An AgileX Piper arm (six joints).
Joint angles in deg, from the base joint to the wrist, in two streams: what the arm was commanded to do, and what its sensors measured. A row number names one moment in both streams.
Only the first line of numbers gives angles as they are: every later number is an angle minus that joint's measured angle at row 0.
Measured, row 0: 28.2 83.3 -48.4 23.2 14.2 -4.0
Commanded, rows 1 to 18: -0.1 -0.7 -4.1 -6.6 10.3 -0.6; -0.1 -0.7 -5.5 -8.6 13.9 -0.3; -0.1 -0.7 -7.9 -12.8 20.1 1.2; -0.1 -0.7 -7.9 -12.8 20.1 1.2; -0.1 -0.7 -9.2 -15.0 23.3 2.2; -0.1 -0.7 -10.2 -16.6 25.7 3.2; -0.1 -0.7 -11.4 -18.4 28.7 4.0; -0.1 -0.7 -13.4 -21.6 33.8 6.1; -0.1 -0.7 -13.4 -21.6 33.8 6.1; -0.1 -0.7 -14.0 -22.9 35.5 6.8; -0.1 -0.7 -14.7 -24.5 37.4 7.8; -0.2 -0.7 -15.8 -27.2 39.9 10.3; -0.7 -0.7 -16.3 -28.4 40.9 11.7; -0.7 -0.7 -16.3 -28.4 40.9 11.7; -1.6 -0.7 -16.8 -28.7 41.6 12.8; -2.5 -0.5 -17.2 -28.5 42.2 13.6; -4.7 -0.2 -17.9 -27.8 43.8 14.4; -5.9 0.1 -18.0 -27.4 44.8 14.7
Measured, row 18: -3.0 0.0 -17.2 -27.3 41.9 12.9
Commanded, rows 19 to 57: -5.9 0.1 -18.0 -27.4 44.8 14.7; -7.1 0.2 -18.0 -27.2 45.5 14.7; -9.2 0.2 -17.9 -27.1 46.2 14.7; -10.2 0.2 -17.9 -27.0 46.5 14.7; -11.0 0.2 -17.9 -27.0 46.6 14.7; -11.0 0.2 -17.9 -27.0 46.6 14.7; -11.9 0.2 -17.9 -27.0 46.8 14.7; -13.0 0.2 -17.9 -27.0 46.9 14.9; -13.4 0.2 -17.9 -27.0 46.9 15.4; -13.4 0.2 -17.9 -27.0 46.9 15.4; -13.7 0.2 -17.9 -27.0 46.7 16.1; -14.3 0.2 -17.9 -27.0 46.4 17.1; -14.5 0.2 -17.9 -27.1 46.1 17.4; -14.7 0.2 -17.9 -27.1 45.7 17.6; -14.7 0.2 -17.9 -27.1 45.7 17.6; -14.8 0.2 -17.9 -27.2 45.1 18.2; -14.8 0.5 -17.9 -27.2 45.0 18.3; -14.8 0.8 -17.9 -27.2 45.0 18.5; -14.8 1.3 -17.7 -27.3 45.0 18.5; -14.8 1.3 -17.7 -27.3 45.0 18.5; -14.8 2.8 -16.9 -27.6 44.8 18.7; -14.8 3.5 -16.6 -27.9 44.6 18.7; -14.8 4.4 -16.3 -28.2 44.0 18.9; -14.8 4.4 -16.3 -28.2 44.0 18.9; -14.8 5.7 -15.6 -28.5 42.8 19.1; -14.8 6.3 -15.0 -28.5 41.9 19.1; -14.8 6.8 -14.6 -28.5 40.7 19.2; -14.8 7.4 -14.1 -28.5 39.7 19.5; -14.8 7.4 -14.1 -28.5 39.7 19.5; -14.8 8.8 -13.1 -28.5 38.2 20.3; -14.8 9.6 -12.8 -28.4 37.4 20.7; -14.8 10.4 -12.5 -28.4 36.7 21.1; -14.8 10.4 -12.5 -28.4 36.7 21.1; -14.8 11.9 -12.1 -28.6 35.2 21.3; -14.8 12.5 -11.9 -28.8 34.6 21.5; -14.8 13.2 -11.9 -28.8 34.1 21.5; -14.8 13.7 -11.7 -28.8 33.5 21.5; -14.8 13.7 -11.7 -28.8 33.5 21.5; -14.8 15.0 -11.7 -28.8 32.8 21.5
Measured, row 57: -14.6 13.5 -12.1 -28.1 34.3 20.8
